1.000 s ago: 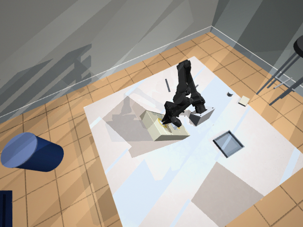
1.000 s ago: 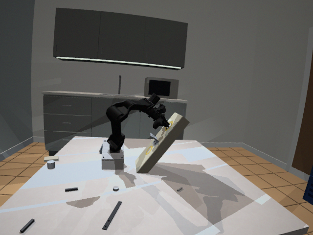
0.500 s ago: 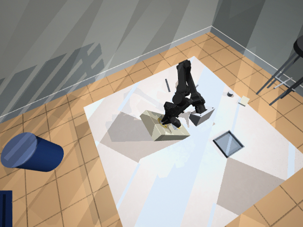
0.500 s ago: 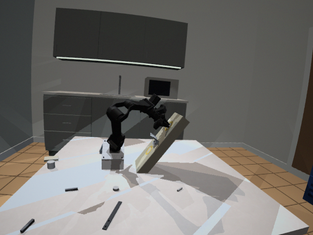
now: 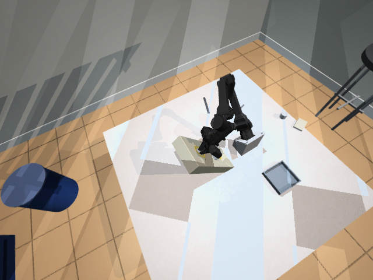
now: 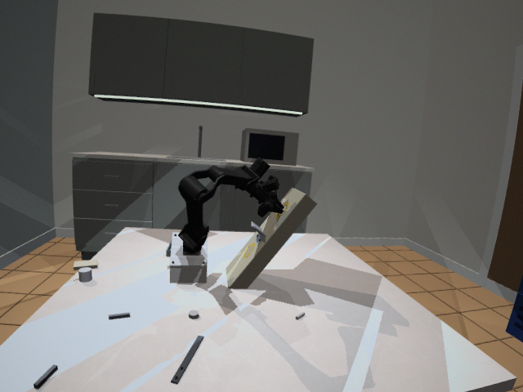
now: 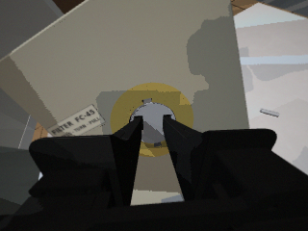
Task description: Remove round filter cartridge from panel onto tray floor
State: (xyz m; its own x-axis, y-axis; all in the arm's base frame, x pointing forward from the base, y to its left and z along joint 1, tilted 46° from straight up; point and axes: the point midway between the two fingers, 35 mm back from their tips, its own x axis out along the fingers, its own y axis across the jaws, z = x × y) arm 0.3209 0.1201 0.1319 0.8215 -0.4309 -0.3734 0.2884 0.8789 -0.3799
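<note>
The filter cartridge lies 10 mm below my gripper tip and 10 mm ahead of it. Round my gripper tip: tray (390 mm behind, 300 mm to the left, 280 mm below); beige block (790 mm behind, 280 mm below, 90 mm to the left).
</note>
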